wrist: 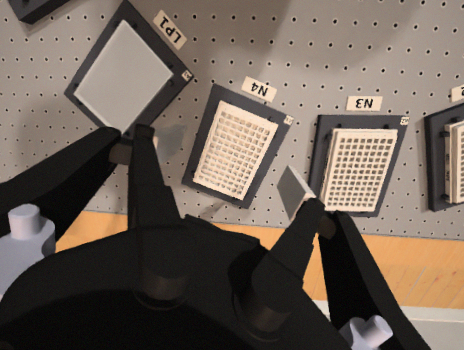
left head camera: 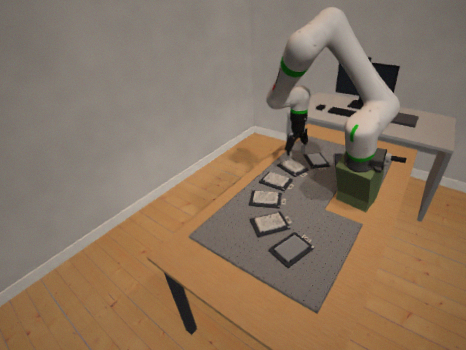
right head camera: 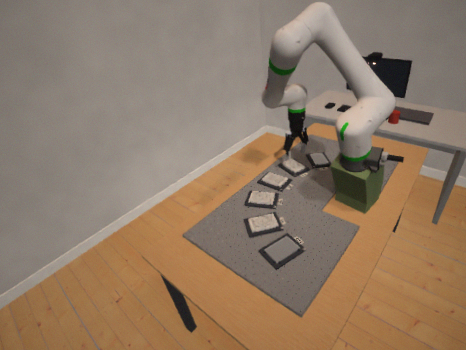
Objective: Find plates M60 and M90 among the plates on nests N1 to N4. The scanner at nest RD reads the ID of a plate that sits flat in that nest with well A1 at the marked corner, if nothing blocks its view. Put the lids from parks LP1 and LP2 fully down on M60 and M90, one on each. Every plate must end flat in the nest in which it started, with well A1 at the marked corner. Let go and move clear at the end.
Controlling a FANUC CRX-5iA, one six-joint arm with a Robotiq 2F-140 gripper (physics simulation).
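Places are measured from the arm's base along level axes (x right, y back, z down), in centimetres.
Pixels of known places: gripper, fingertip midpoint: (wrist: 233,157) (left head camera: 295,156) (right head camera: 295,156); arm's base, origin of the base link: (left head camera: 360,159) (right head camera: 356,158).
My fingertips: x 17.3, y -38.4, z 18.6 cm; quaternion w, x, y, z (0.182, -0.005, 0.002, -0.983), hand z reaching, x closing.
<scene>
For each thing: its middle in the pictures, then the offset to it from my fingertips. "spot": a spot on its surface instead. Level surfaces: height alone.
- N4 plate, body centre: (wrist: 232,155) (right head camera: 293,165) (left head camera: 292,165) dx +0.7, dy -1.8, dz +7.4 cm
- N3, body centre: (wrist: 355,173) (right head camera: 274,179) (left head camera: 275,179) dx -17.5, dy -4.4, dz +7.4 cm
- N2, body centre: (right head camera: 261,197) (left head camera: 265,197) dx -35.0, dy -1.7, dz +7.4 cm
- N1, body centre: (right head camera: 262,222) (left head camera: 269,221) dx -50.3, dy +8.9, dz +7.4 cm
- grey perforated mat, its level: dz +9.3 cm
- dark nest, surface spot: (wrist: 32,12) spot: dx +26.5, dy +17.3, dz +7.7 cm
My gripper (left head camera: 297,148) (right head camera: 296,148) (wrist: 233,157) is wide open and empty above nest N4, its fingers apart on either side of the plate. The N4 plate (left head camera: 293,166) (right head camera: 293,166) (wrist: 236,150) is pale, has no lid and appears flat in its dark nest. The plate on N3 (left head camera: 276,179) (right head camera: 274,180) (wrist: 361,170) also has no lid. Pale plates sit on N2 (left head camera: 266,198) (right head camera: 263,198) and N1 (left head camera: 270,223) (right head camera: 263,223). A grey lid (left head camera: 317,159) (right head camera: 318,159) (wrist: 124,77) lies on LP1. Another grey lid (left head camera: 292,248) (right head camera: 282,250) lies on the nearest park. The plate IDs cannot be read.
The nests stand in an arc on a grey perforated mat (left head camera: 225,235) (right head camera: 220,235) (wrist: 320,30). Part of another dark nest (wrist: 32,12) shows at the wrist view's top left corner. The arm's green base block (left head camera: 357,187) (right head camera: 355,187) stands inside the arc. A desk with a monitor is behind.
</scene>
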